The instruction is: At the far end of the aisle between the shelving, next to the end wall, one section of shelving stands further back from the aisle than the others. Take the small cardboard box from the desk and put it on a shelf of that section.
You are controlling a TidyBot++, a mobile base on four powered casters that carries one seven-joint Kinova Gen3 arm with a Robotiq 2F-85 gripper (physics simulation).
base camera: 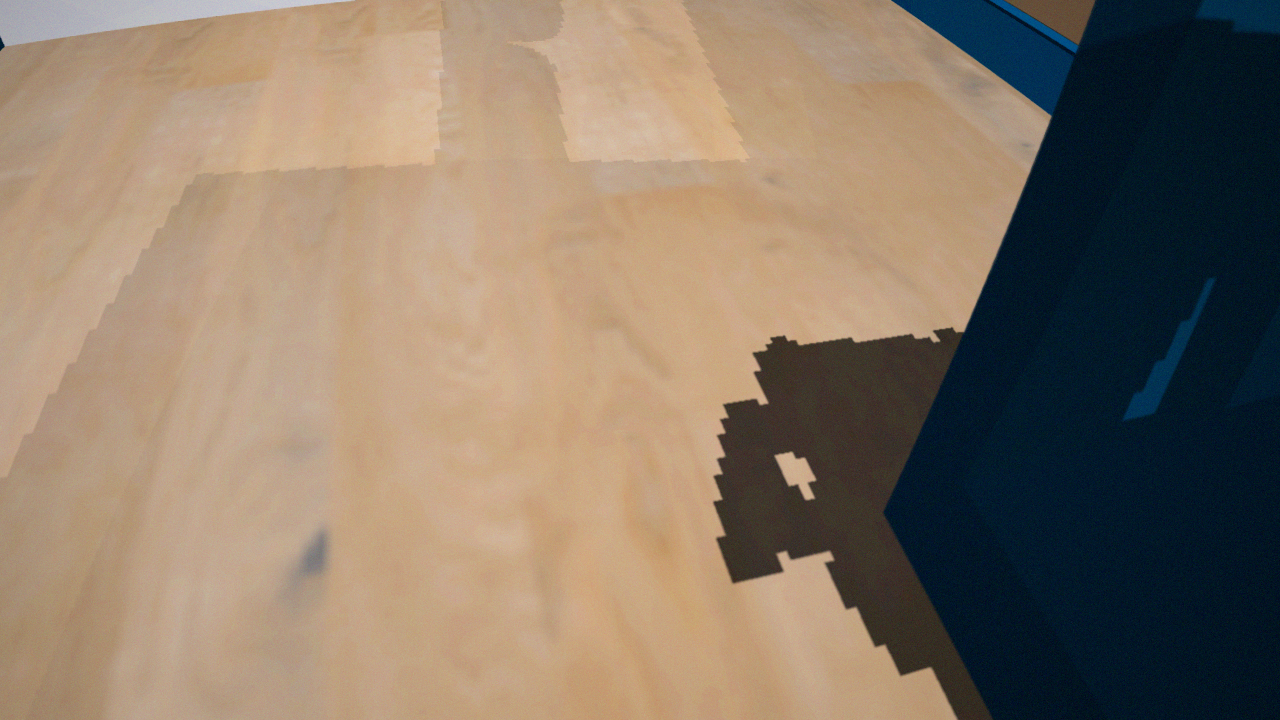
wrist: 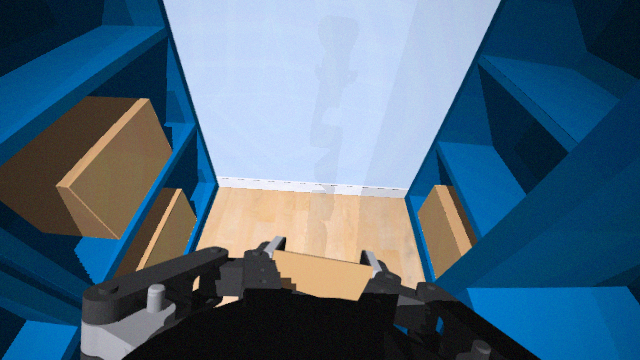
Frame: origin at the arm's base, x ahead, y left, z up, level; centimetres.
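Seen in the pictures: gripper, fingertip midpoint: [wrist: 321,257].
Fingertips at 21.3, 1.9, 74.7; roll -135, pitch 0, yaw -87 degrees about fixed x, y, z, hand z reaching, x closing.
Offsets run from my fingertips to a thing's top centre, as dx, dy, dz. "*": to the spot under its first point. Level surfaces: height alone.
The small cardboard box @(-4.6, -0.2, +3.9) [wrist: 327,278] is held between the fingers of my gripper [wrist: 321,257], which is shut on it at the bottom middle of the wrist view. Box and gripper hang in the aisle, with floor beyond them. The right-hand shelving section @(* +86.1, -57.0, -61.1) [wrist: 462,172] next to the end wall [wrist: 280,90] looks set back, partly hidden behind a nearer blue panel [wrist: 560,200]. Its shelf @(dz -61.0) [wrist: 487,172] shows in the wrist view. The gripper, the held box and the desk do not show in the base camera view.
Left shelving [wrist: 182,165] holds a large box @(+38.3, +85.9, -34.1) [wrist: 122,175] and a lower box @(+32.9, +85.0, -79.8) [wrist: 172,232]. Another box @(+74.8, -70.3, -79.8) [wrist: 442,225] stands low in the right-hand section. In the base view, a dark blue shelving panel @(dz -106.8) [base camera: 1100,537] rises close on the right, beside the wooden floor @(dz -114.4) [base camera: 492,358]; a blue edge [base camera: 1002,53] lies beyond.
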